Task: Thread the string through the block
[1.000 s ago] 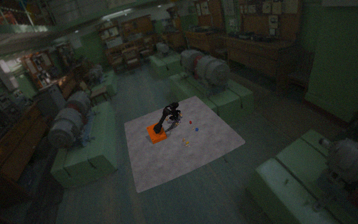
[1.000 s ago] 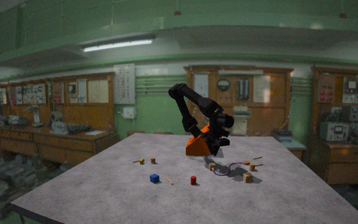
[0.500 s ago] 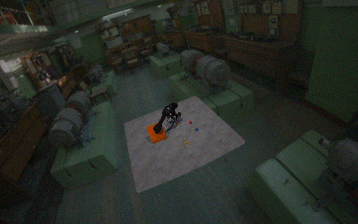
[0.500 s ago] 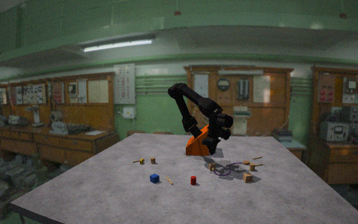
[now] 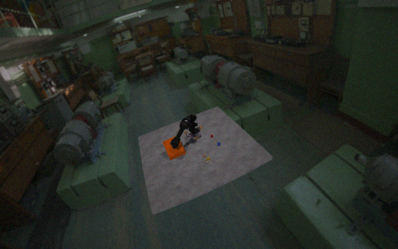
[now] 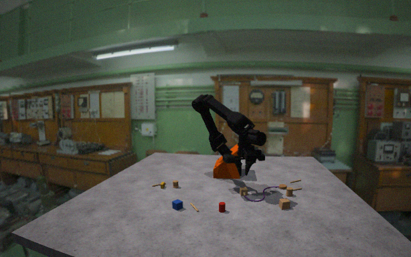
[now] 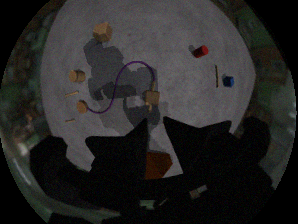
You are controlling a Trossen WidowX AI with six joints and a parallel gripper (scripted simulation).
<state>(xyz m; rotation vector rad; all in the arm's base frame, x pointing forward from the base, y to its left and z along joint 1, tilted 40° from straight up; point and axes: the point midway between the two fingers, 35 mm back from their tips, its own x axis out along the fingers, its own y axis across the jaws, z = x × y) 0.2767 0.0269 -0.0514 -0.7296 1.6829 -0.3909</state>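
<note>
My gripper tip is now 7 cm above the thin wooden stick and 4 cm short of it. From my gripper tip the other things lie so: blue cube: 28 cm to the right, 16 cm ahead, 7 cm below; red cylinder: 18 cm ahead, 10 cm to the right, 7 cm below; round wooden button: 21 cm to the left, 8 cm below, 4 cm behind.
</note>
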